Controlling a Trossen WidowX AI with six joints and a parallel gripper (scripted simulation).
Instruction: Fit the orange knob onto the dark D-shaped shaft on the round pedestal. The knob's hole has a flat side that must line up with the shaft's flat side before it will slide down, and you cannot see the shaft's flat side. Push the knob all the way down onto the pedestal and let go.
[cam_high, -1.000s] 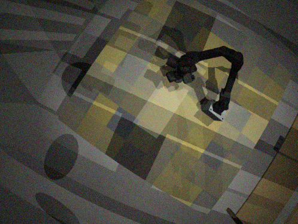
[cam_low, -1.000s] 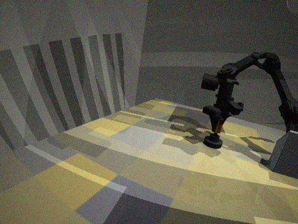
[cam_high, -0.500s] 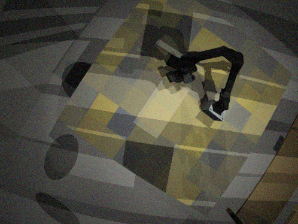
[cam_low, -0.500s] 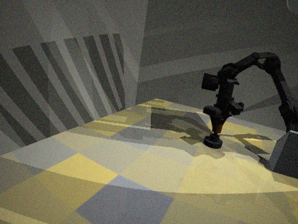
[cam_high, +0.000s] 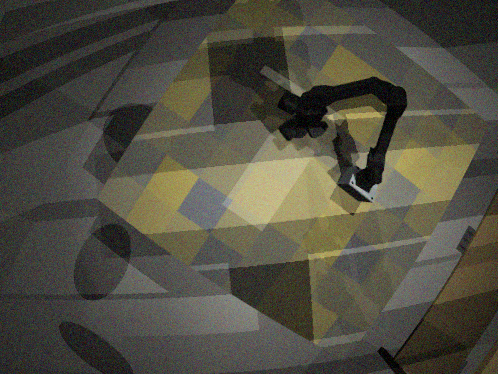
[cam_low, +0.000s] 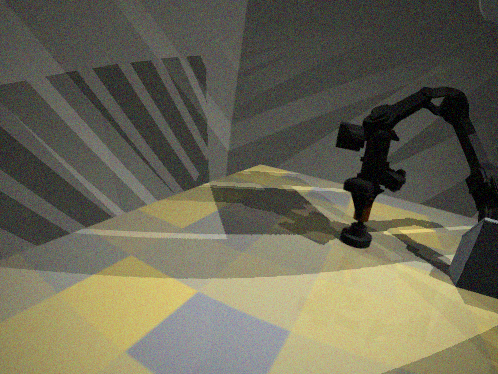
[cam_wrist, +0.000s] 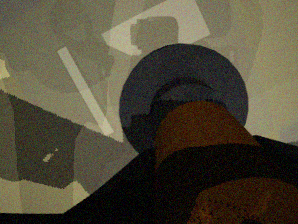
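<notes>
Now: gripper tip 20 mm below the orange knob. Also, from my gripper tip: round dark pedestal 40 mm below.
</notes>
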